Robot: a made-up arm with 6 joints. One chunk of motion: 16 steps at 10 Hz.
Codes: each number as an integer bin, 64 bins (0 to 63) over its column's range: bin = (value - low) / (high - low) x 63, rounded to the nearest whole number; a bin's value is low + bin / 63 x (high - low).
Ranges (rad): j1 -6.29..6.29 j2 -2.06..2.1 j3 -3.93..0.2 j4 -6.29..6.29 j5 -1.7..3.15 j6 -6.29..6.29
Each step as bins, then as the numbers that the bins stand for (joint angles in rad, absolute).
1 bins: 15 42 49 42 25 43
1 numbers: -3.2948 0.7133 -0.7178 2.0967 0.2246 2.2963
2 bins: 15 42 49 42 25 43
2 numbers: -3.2948 0.7133 -0.7178 2.0967 0.2246 2.2963
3 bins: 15 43 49 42 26 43
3 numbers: -3.2948 0.7794 -0.7178 2.0967 0.3016 2.2963
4 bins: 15 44 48 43 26 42
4 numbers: -3.2948 0.8454 -0.7833 2.2963 0.3016 2.0967
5 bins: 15 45 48 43 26 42
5 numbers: -3.2948 0.9114 -0.7833 2.2963 0.3016 2.0967
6 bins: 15 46 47 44 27 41
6 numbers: -3.2948 0.9775 -0.8489 2.4960 0.3786 1.8970
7 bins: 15 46 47 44 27 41
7 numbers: -3.2948 0.9775 -0.8489 2.4960 0.3786 1.8970
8 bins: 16 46 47 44 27 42
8 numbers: -3.0951 0.9775 -0.8489 2.4960 0.3786 2.0967
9 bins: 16 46 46 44 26 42
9 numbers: -3.0951 0.9775 -0.9144 2.4960 0.3016 2.0967
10 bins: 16 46 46 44 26 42
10 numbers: -3.0951 0.9775 -0.9144 2.4960 0.3016 2.0967
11 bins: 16 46 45 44 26 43
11 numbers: -3.0951 0.9775 -0.9800 2.4960 0.3016 2.2963
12 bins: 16 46 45 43 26 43
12 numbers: -3.0951 0.9775 -0.9800 2.2963 0.3016 2.2963
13 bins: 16 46 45 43 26 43
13 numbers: -3.0951 0.9775 -0.9800 2.2963 0.3016 2.2963
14 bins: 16 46 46 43 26 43
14 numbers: -3.0951 0.9775 -0.9144 2.2963 0.3016 2.2963
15 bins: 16 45 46 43 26 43
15 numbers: -3.0951 0.9114 -0.9144 2.2963 0.3016 2.2963
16 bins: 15 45 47 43 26 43
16 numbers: -3.2948 0.9114 -0.8489 2.2963 0.3016 2.2963
